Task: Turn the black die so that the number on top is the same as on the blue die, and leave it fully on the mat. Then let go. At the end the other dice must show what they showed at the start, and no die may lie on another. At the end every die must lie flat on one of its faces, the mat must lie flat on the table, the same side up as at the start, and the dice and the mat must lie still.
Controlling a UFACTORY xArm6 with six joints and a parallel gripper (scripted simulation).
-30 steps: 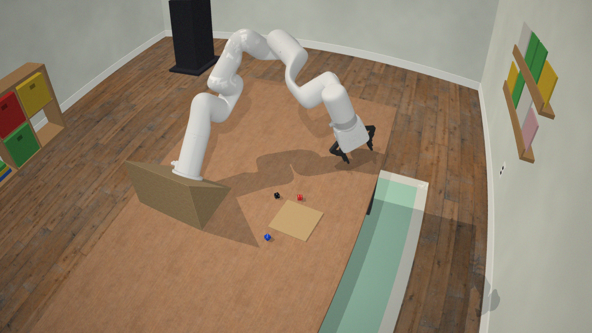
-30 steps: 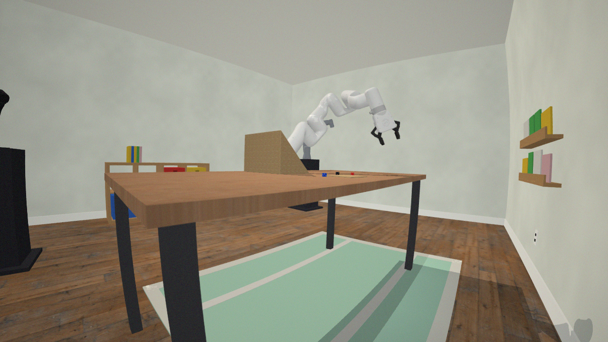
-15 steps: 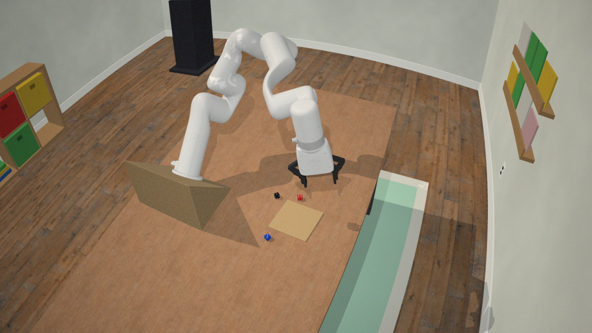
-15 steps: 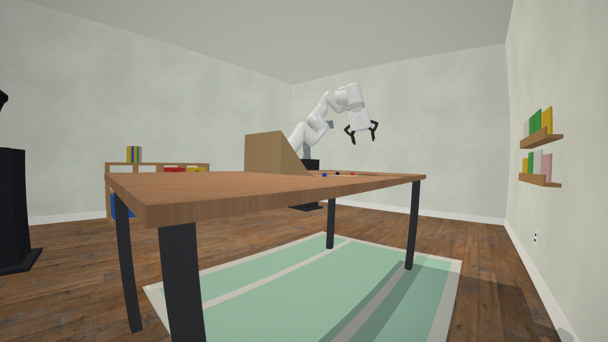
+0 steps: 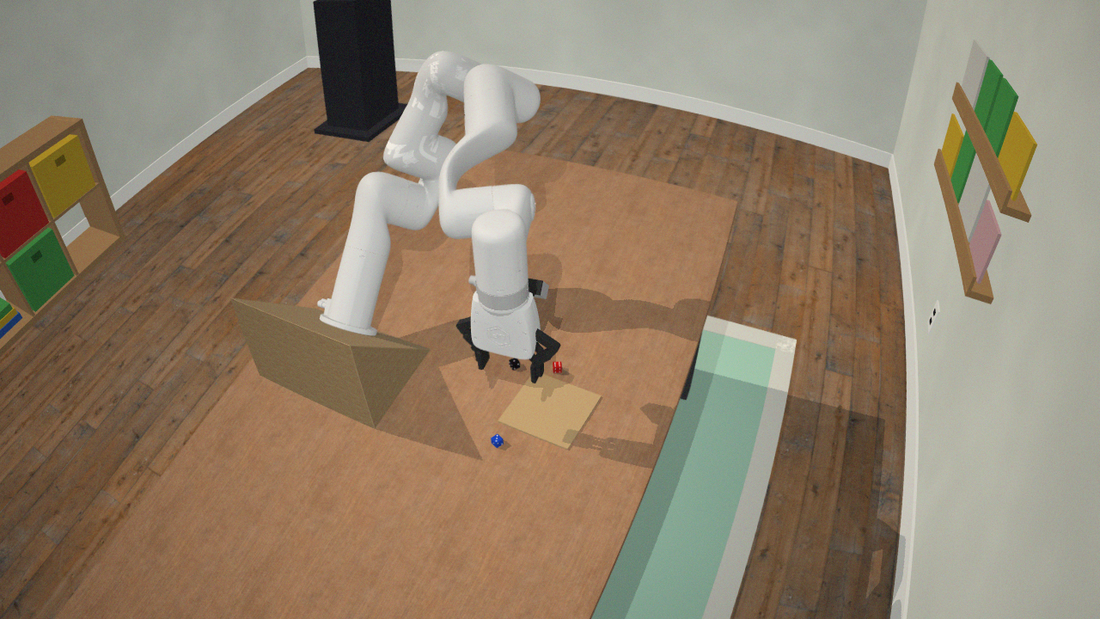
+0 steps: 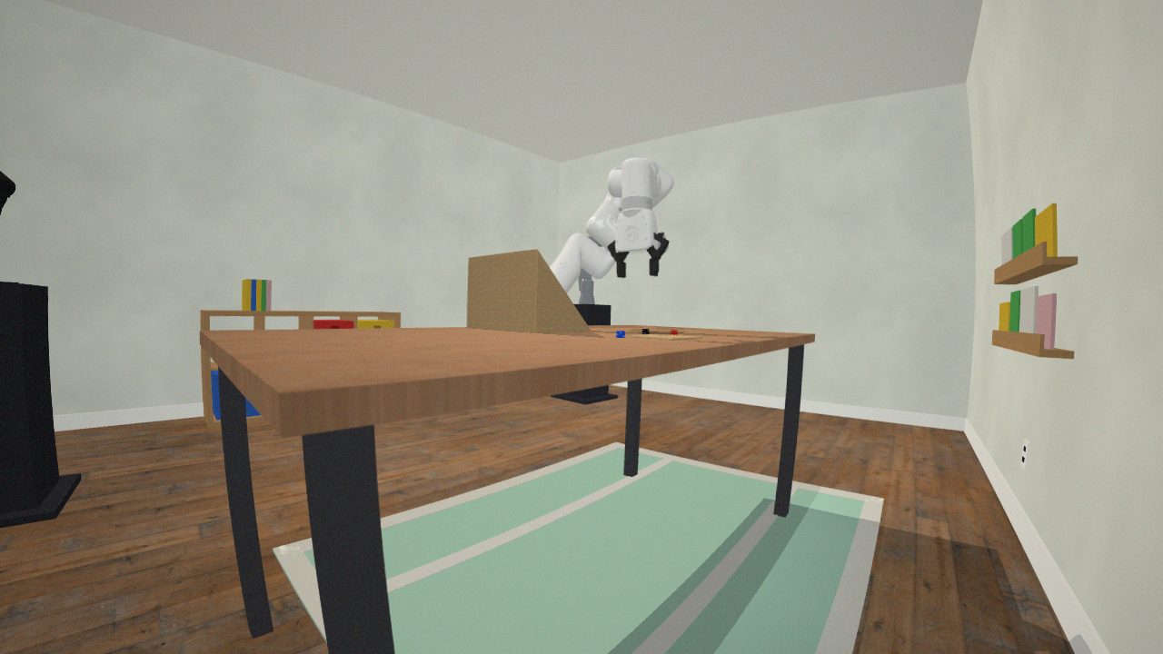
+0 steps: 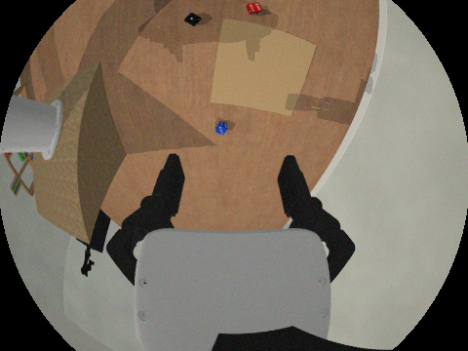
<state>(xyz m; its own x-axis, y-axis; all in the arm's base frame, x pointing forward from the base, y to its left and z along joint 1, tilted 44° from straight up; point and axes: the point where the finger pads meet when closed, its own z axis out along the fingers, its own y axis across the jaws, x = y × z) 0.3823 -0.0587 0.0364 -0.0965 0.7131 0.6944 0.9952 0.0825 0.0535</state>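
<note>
Now: hand 15 cm above the blue die, 5 cm to the left of it and 1 cm past it. The rest, counted from my hand: tan mat (16 cm below, 6 cm to the left, 4 cm ahead); then black die (15 cm below, 13 cm to the left, 6 cm behind); then red die (16 cm to the left, 15 cm below, 1 cm ahead).
</note>
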